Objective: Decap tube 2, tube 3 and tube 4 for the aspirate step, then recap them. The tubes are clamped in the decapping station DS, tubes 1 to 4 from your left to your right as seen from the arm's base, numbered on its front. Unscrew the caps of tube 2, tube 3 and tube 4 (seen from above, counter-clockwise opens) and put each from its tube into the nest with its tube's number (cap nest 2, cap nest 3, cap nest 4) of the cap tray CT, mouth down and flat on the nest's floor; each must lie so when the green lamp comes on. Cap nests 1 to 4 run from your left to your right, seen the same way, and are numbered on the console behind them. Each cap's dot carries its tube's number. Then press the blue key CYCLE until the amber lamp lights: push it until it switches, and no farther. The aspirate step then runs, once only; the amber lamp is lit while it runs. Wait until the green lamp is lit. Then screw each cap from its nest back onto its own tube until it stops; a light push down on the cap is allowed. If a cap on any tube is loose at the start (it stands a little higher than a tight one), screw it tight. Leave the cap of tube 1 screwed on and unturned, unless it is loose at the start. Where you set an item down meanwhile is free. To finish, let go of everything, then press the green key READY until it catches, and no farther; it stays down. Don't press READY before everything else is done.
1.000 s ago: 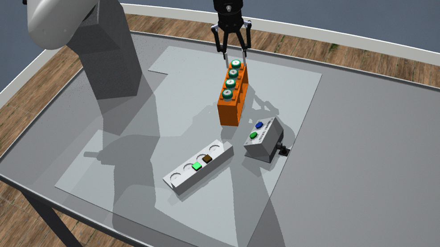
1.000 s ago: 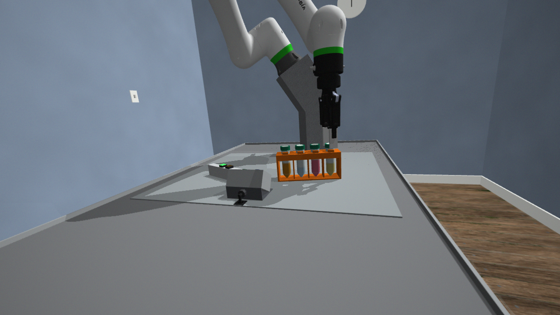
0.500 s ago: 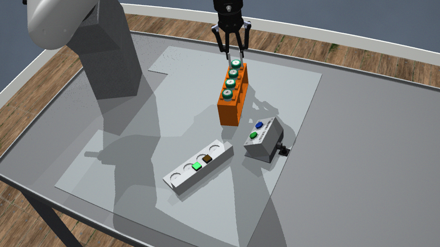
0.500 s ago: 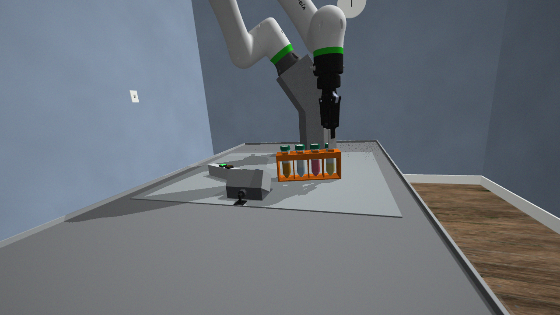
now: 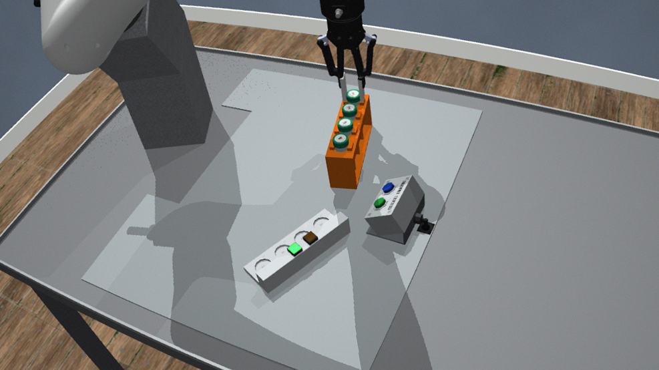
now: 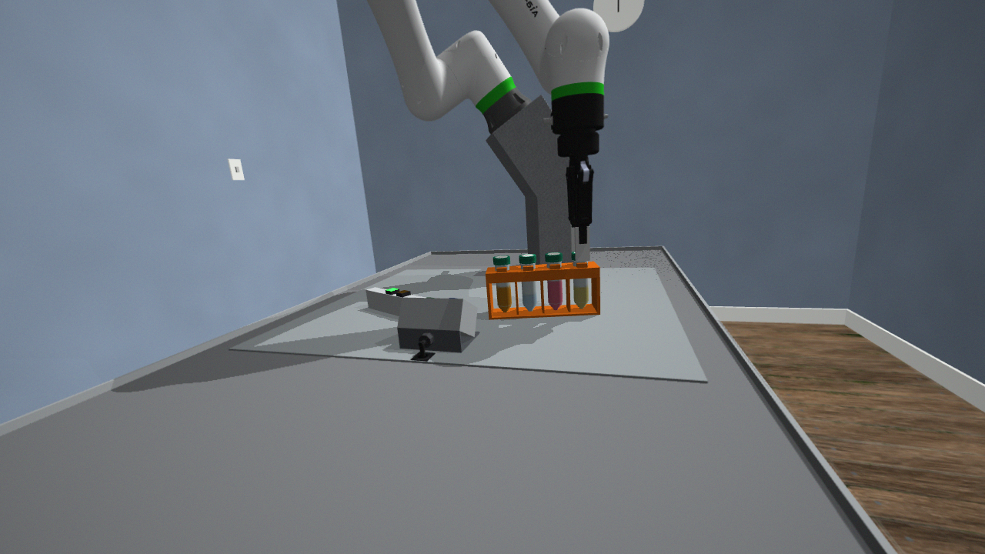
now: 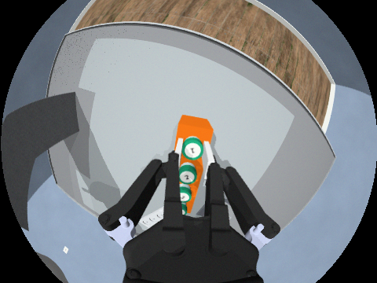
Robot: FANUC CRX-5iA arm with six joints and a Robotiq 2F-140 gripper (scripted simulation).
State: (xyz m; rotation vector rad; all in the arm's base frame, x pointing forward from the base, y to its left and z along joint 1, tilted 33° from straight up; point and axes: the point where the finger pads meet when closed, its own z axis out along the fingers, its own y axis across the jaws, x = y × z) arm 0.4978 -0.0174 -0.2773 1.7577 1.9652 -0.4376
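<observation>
The green key lies 28 cm to the right of my hand, 11 cm ahead of it and 7 cm below it. Also, from my hand: grey key box (26 cm to the right, 13 cm ahead, 9 cm below); then tube (16 cm to the right, 9 cm below); then blue key (24 cm to the right, 12 cm ahead, 7 cm below).
</observation>
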